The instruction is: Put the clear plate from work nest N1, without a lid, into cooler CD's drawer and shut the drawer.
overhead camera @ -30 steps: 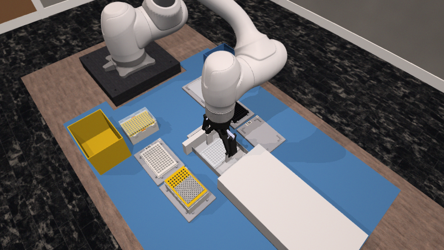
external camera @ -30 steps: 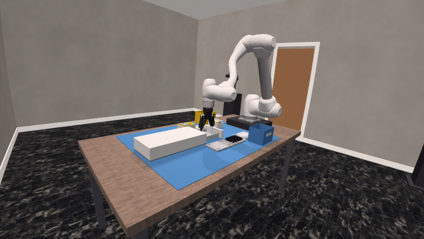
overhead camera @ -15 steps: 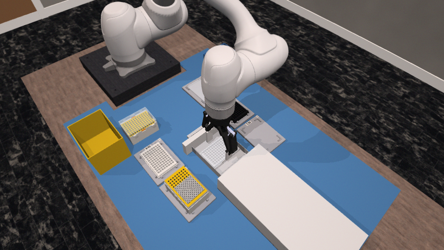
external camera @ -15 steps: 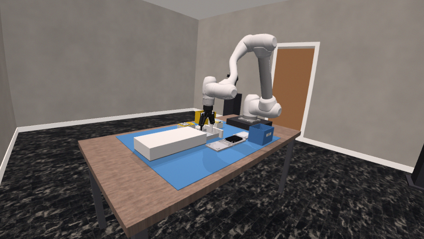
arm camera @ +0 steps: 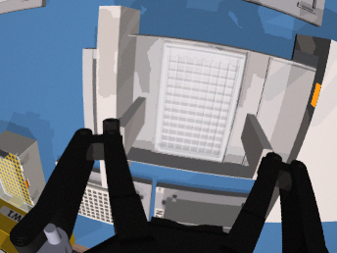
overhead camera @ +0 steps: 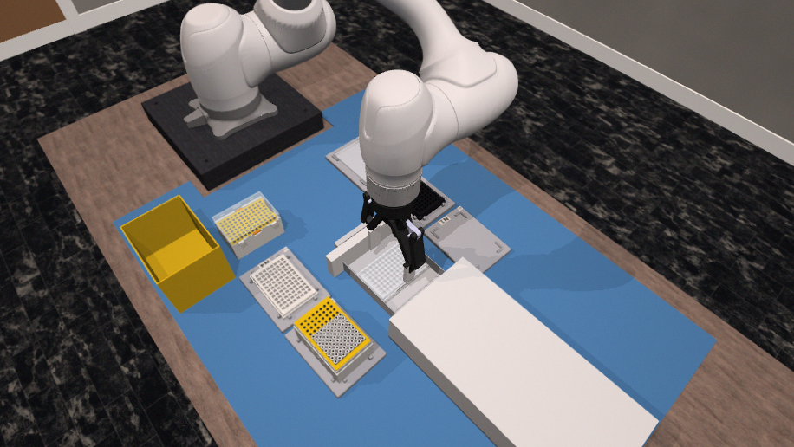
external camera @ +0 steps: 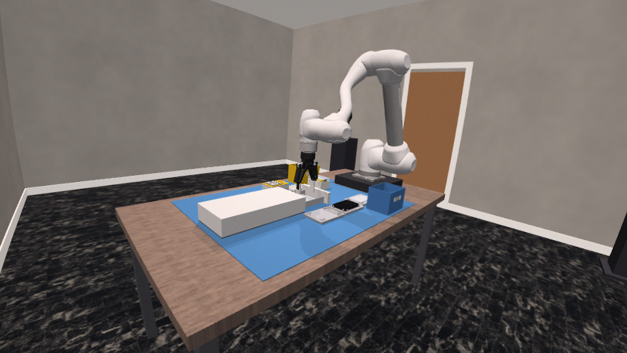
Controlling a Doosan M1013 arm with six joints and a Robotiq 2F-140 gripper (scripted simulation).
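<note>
The clear plate lies 60 mm below my hand. The rest, counted from my hand: cooler CD: 170 mm ahead, 10 mm to the left, 40 mm below; then yellow rack: 50 mm ahead, 190 mm to the right, 20 mm below; then drawer: 40 mm ahead, 50 mm below.
</note>
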